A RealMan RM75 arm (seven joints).
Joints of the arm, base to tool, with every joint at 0 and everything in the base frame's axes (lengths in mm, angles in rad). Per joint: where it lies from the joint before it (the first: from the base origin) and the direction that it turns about. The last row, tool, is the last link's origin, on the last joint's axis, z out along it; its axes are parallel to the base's.
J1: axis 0 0 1 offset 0 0 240.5
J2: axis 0 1 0 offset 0 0 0
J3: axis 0 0 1 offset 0 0 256
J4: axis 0 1 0 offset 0 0 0
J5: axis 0 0 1 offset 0 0 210
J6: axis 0 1 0 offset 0 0 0
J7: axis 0 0 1 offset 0 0 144
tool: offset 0 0 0
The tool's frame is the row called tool.
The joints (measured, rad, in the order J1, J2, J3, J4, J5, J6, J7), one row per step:
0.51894 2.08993 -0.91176 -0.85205 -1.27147 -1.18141 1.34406
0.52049 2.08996 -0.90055 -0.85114 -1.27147 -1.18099 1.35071
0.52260 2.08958 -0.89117 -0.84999 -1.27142 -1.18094 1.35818
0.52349 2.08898 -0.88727 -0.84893 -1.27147 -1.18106 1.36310
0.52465 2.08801 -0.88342 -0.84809 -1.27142 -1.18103 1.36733
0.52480 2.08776 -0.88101 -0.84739 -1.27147 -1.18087 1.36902
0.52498 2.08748 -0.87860 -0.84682 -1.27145 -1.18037 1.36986
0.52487 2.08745 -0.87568 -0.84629 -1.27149 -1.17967 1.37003
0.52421 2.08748 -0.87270 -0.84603 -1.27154 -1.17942 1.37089
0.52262 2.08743 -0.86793 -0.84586 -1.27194 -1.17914 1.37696
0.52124 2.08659 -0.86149 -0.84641 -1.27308 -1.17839 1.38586
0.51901 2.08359 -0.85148 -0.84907 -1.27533 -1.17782 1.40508
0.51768 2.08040 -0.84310 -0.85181 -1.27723 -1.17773 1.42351
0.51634 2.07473 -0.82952 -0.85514 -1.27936 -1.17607 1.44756
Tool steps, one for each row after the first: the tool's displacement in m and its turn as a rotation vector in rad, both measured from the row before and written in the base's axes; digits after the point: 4 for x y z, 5 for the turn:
0.0010 0.0006 0.0023 0.00407 0.00984 -0.00752
0.0006 0.0007 0.0020 0.00211 0.00951 -0.00612
0.0004 0.0003 0.0009 -0.00044 0.00505 -0.00345
0.0003 0.0004 0.0011 0.00037 0.00422 -0.00286
0.0004 0.0001 0.0005 0.00053 0.00224 -0.00227
0.0004 0.0002 0.0005 0.00131 0.00159 -0.00214
0.0006 0.0001 0.0006 0.00204 0.00145 -0.00260
0.0007 0.0000 0.0006 0.00164 0.00197 -0.00284
0.0014 -0.0002 0.0010 -0.00010 0.00614 -0.00647
0.0016 0.0000 0.0017 0.00027 0.00730 -0.00806
0.0023 0.0000 0.0036 -0.00108 0.01287 -0.01270
0.0017 0.0001 0.0034 -0.00167 0.01183 -0.01010
0.0028 0.0005 0.0056 0.00133 0.01570 -0.01539

